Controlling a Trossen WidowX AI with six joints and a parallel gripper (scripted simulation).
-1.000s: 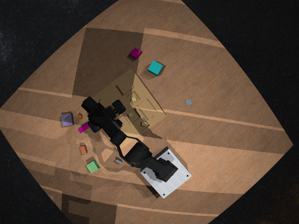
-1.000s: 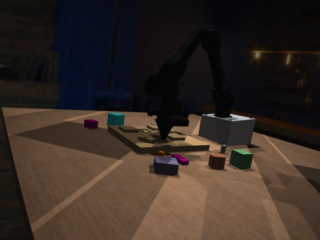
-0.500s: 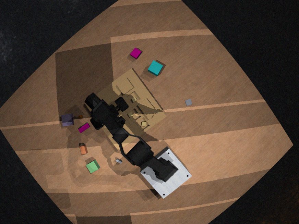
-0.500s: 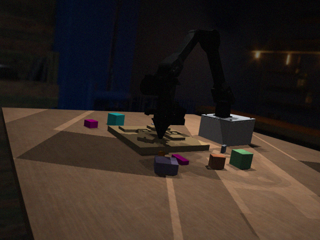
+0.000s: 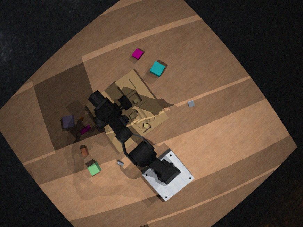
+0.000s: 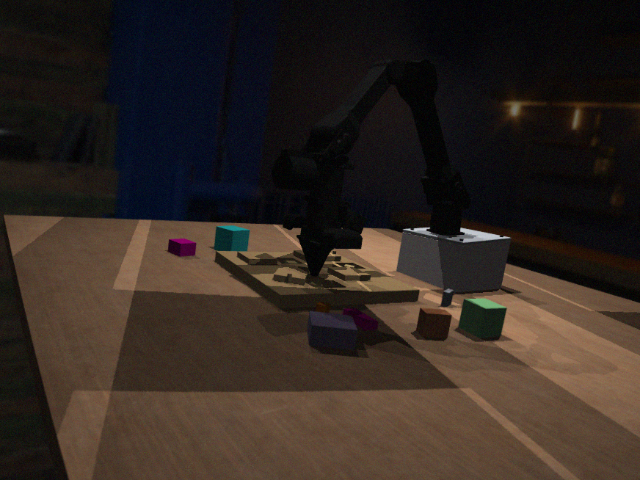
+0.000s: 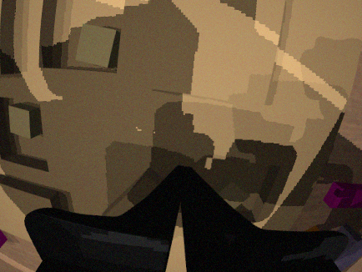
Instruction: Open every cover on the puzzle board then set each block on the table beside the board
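Right now the tan puzzle board is 20 mm behind my gripper tip and 60 mm to the right of it. Round my gripper tip: orange block 60 mm ahead, 170 mm to the left, 10 mm below; then purple block 90 mm ahead, 240 mm to the left, 10 mm below; then magenta bar 10 mm ahead, 180 mm to the left, 20 mm below.
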